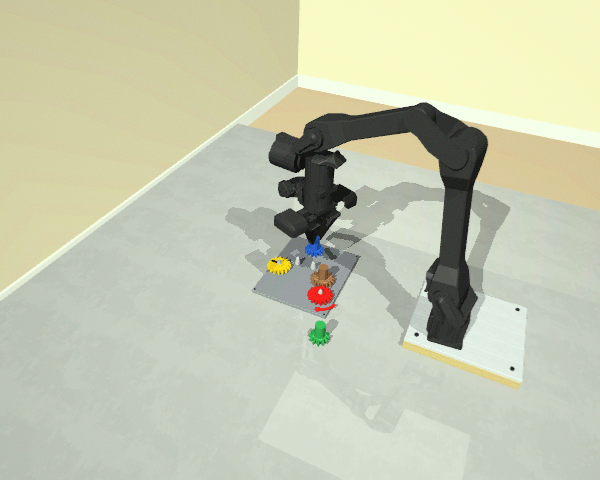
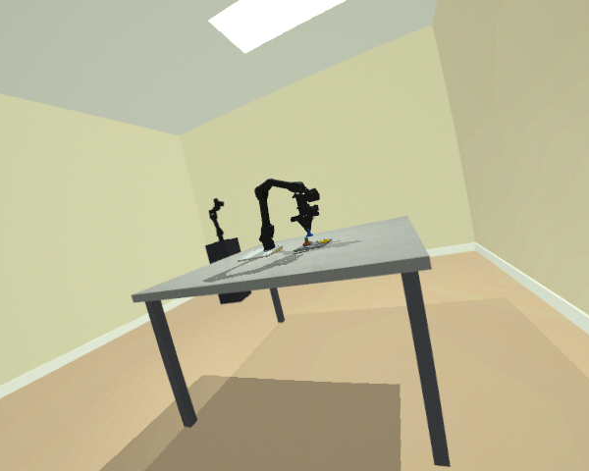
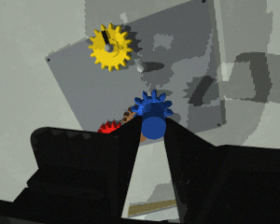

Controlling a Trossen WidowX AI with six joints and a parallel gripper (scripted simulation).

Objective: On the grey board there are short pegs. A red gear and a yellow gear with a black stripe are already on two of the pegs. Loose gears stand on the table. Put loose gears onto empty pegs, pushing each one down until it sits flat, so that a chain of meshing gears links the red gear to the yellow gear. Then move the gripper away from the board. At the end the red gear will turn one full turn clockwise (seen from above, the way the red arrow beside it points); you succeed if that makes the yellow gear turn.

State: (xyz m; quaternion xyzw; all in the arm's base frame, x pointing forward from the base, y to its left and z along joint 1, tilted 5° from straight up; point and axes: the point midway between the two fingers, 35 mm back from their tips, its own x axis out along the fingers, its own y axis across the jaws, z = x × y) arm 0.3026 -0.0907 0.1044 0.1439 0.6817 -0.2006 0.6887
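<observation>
The brown gear lies 6 cm below my gripper tip, 3 cm to the left of it and 3 cm behind it. Round my gripper tip: blue gear 1 cm below; yellow gear 7 cm below, 7 cm ahead, 2 cm to the left; red gear 8 cm to the left, 7 cm below, 4 cm behind.
</observation>
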